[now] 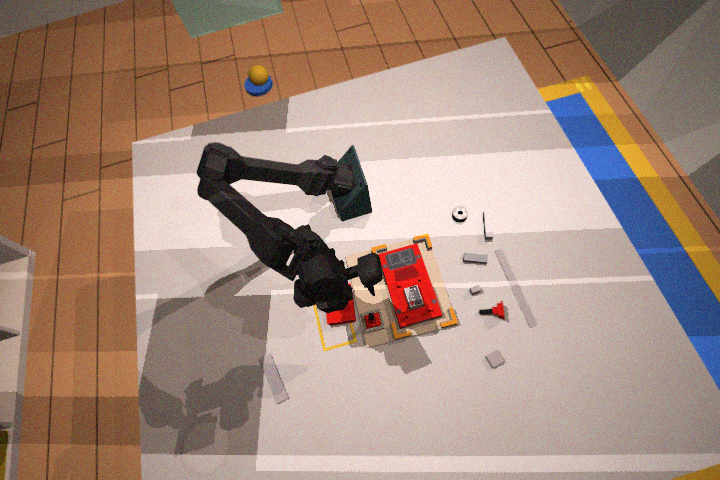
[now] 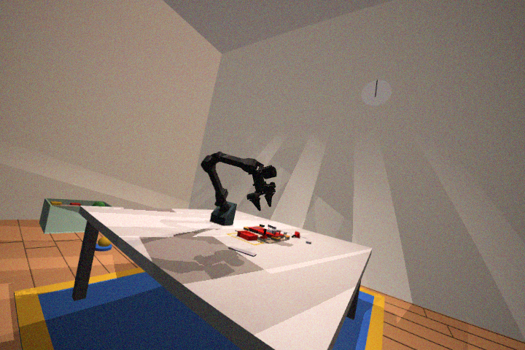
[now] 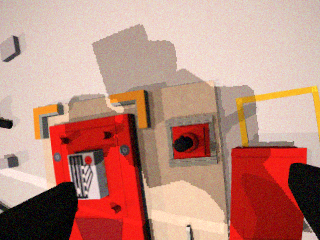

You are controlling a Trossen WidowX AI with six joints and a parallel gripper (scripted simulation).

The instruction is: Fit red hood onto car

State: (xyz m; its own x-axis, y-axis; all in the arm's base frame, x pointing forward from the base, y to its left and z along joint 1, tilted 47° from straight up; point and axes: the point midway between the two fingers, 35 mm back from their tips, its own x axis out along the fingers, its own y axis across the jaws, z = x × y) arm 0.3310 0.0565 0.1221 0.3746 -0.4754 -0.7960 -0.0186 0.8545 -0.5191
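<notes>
Right now my gripper tip is 5 cm past the red hood, 5 cm to the left of it and 15 cm above it. Also, from my gripper tip: grey bar: 39 cm to the left, 17 cm below; then engine block: 2 cm behind, 14 cm to the left, 14 cm below.
</notes>
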